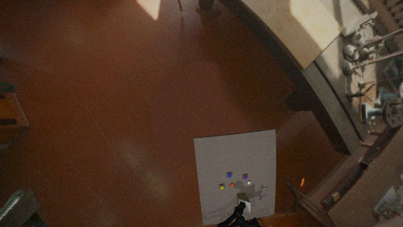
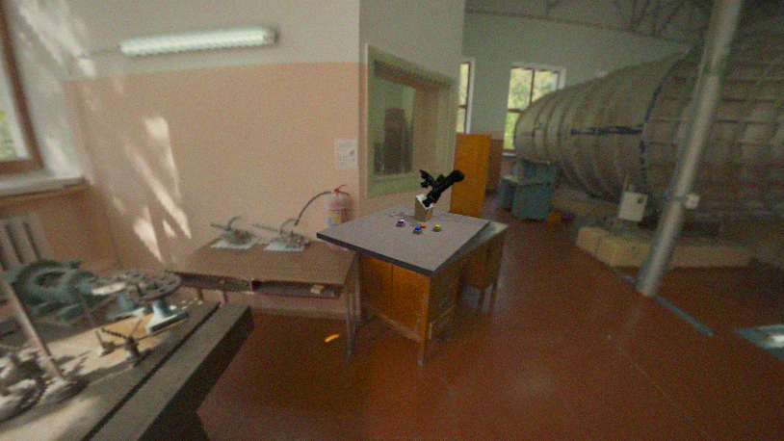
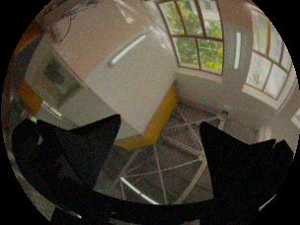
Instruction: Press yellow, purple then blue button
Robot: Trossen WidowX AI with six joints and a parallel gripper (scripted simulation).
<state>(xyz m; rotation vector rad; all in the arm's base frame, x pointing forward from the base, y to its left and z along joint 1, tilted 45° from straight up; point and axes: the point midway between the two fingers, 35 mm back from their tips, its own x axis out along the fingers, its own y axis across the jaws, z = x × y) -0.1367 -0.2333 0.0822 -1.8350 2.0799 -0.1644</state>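
Right now my gripper tip is 34 cm above the yellow button, 33 cm to the right of it and 32 cm short of it. From my gripper tip the other things lie so: orange block 37 cm below, 33 cm ahead, 22 cm to the left; white block 37 cm below, 33 cm ahead, 3 cm to the left; purple button 41 cm ahead, 34 cm below, 7 cm to the left.
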